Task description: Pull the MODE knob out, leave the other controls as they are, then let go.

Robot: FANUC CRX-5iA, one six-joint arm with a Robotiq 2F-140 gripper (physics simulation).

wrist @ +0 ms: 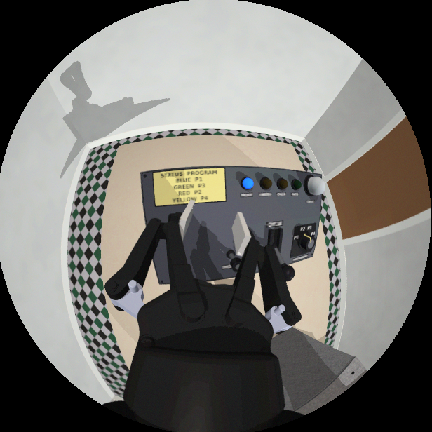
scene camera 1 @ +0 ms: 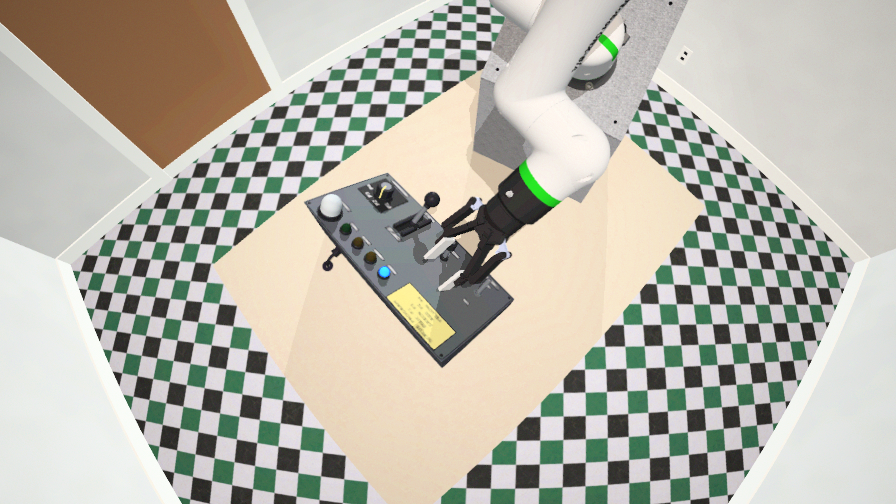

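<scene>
A dark grey control panel (scene camera 1: 432, 275) (wrist: 260, 205) lies on the table. A small black knob on a stem (scene camera 1: 445, 256) (wrist: 236, 263) stands near its robot-side edge. Its label is too small to read, so I cannot confirm that it is the MODE knob. My gripper (scene camera 1: 433, 273) (wrist: 213, 214) is open and empty, with its pale fingertips above the panel's middle. In the wrist view the small knob is close beside the right-hand finger, nearer the gripper's body than the fingertips. Whether a finger touches it cannot be told.
A ball-topped lever (scene camera 1: 431, 199) (wrist: 286, 272) rises beside the gripper. A rotary selector (scene camera 1: 384, 190) (wrist: 307, 243), a white dome (scene camera 1: 330, 205) (wrist: 315, 185), a lit blue lamp (scene camera 1: 384, 272) (wrist: 247, 183) and a yellow label (scene camera 1: 421, 316) (wrist: 190, 187) are on the panel. A small crank (scene camera 1: 327, 265) projects from its far side.
</scene>
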